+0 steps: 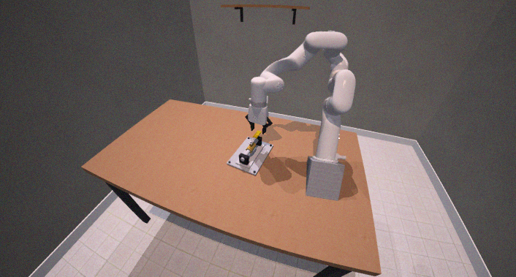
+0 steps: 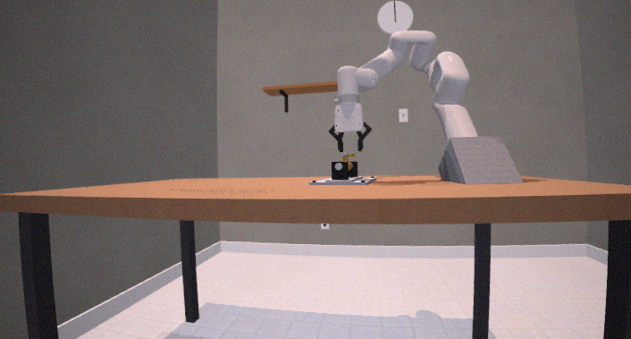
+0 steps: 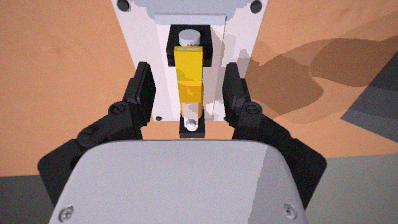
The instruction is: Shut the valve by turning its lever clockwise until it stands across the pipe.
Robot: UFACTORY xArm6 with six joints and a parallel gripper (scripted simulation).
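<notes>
The yellow lever lies 1 cm ahead of my hand, 5 cm to the left of it and 3 cm below it. Also, from my hand: baseplate 2 cm ahead, 8 cm to the left, 11 cm below.
</notes>
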